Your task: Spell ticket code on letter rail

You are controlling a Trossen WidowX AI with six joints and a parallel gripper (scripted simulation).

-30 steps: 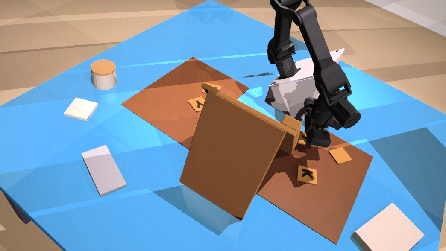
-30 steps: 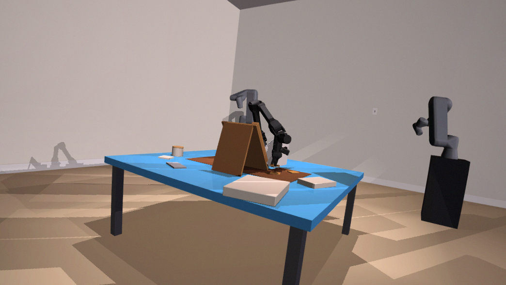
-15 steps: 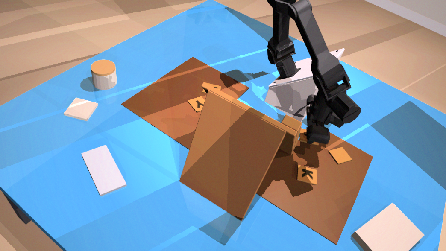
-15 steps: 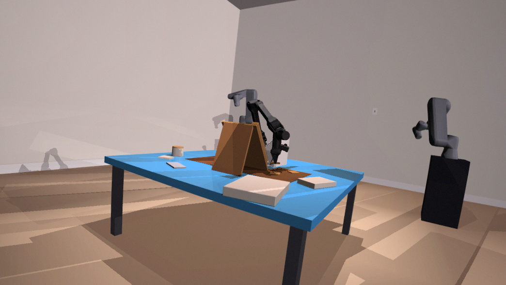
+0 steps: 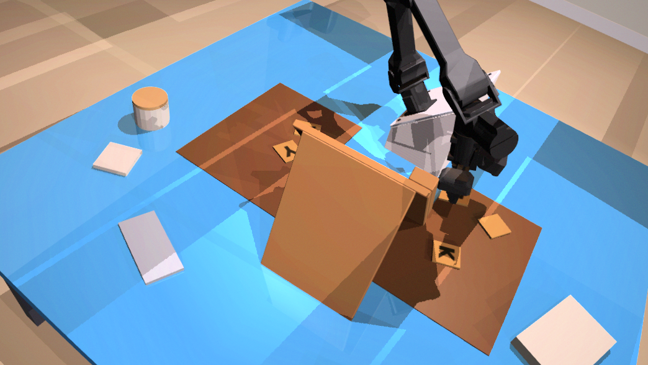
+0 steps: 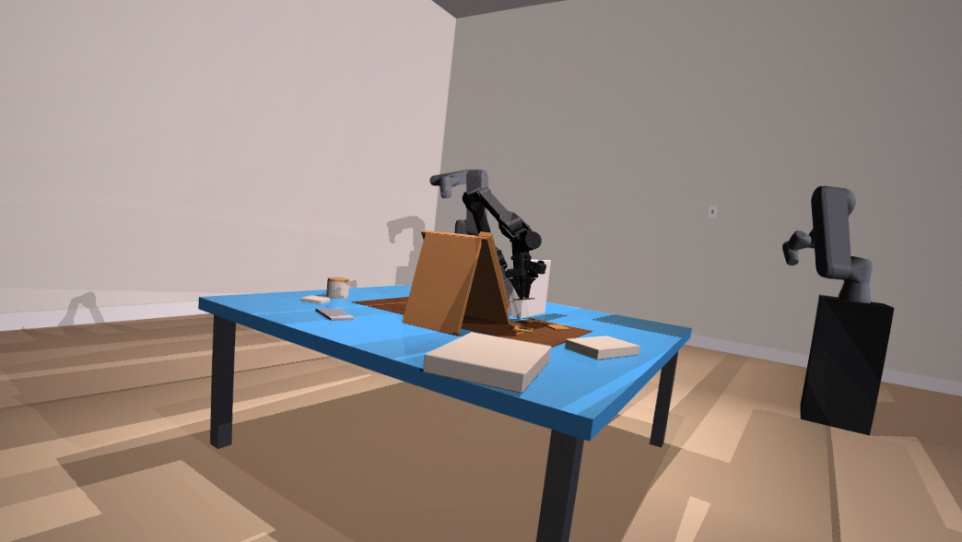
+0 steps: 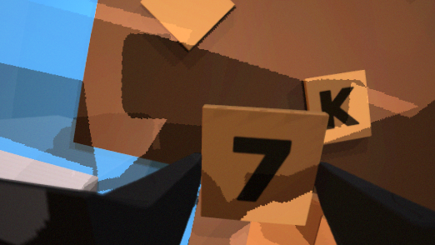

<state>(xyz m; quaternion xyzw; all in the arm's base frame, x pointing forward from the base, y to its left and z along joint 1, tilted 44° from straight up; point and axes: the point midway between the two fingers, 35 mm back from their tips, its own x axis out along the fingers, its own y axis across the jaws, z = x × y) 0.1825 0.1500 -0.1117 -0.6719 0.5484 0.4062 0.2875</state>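
My gripper tip is now 11 cm short of the white ticket, 18 cm to the left of it and 1 cm below it. The rest, counted from my gripper tip: grey card (47 cm ahead, 39 cm to the right, 8 cm below); then brown mat (2 cm ahead, 17 cm to the right, 9 cm below); then pale block (10 cm ahead, 33 cm to the left, 8 cm below).
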